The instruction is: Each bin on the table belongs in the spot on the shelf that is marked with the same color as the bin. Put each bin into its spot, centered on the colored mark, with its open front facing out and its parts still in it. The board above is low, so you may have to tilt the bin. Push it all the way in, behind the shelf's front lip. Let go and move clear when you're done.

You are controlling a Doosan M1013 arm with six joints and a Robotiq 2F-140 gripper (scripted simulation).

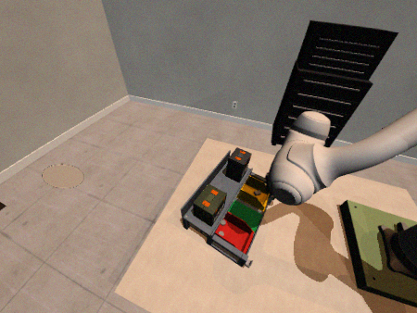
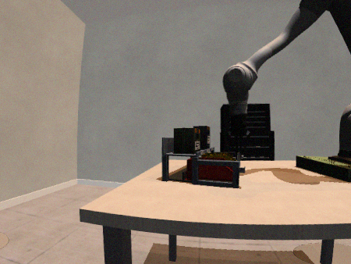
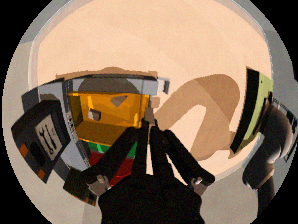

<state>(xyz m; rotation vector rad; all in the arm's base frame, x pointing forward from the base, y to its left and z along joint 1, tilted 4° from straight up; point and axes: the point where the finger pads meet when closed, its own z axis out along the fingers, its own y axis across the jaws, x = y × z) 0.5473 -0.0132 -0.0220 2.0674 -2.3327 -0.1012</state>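
Now: the yellow bin 90 mm ahead of my hand, 10 mm to the right of it and 10 mm below it. Also, from my hand: dark box 190 mm ahead, 110 mm above, 30 mm to the right; red bin 220 mm to the left, 120 mm ahead, 10 mm below.
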